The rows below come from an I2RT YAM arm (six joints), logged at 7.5 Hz.
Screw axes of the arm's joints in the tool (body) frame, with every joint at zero. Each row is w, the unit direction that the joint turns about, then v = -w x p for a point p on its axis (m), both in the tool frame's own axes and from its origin. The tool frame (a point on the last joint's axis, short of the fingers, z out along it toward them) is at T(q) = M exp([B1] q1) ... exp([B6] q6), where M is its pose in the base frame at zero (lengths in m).
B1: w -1 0 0 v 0 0.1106 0
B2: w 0 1 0 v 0.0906 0 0.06
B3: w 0 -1 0 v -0.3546 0 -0.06
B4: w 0 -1 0 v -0.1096 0 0
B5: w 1 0 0 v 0 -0.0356 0
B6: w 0 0 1 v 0 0 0
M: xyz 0.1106 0 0.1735 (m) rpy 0 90 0 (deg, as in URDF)
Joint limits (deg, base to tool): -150..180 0..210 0..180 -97..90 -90..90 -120..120
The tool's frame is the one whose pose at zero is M.
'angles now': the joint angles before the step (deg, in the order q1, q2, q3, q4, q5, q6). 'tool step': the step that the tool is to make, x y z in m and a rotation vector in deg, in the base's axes. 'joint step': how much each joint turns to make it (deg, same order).
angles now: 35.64, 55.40, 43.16, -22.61, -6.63, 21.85
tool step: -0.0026, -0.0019, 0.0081, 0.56, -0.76, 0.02
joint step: -0.01, -1.01, 1.10, -1.17, -0.03, -0.01
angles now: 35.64, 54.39, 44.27, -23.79, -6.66, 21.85
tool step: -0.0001, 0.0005, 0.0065, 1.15, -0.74, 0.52
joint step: 0.01, -0.20, 0.93, 0.16, -0.70, 0.14
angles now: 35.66, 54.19, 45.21, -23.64, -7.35, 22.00
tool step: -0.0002, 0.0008, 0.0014, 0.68, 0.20, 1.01
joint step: 0.01, 0.06, 0.24, 0.05, -1.21, 0.03
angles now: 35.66, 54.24, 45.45, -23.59, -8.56, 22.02
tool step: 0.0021, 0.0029, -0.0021, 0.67, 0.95, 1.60
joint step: -0.02, 0.96, 0.01, 0.58, -1.95, 0.06
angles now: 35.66, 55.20, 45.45, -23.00, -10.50, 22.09
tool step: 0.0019, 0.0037, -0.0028, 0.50, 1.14, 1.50
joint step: 0.24, 1.11, 0.01, 0.51, -1.64, 0.21
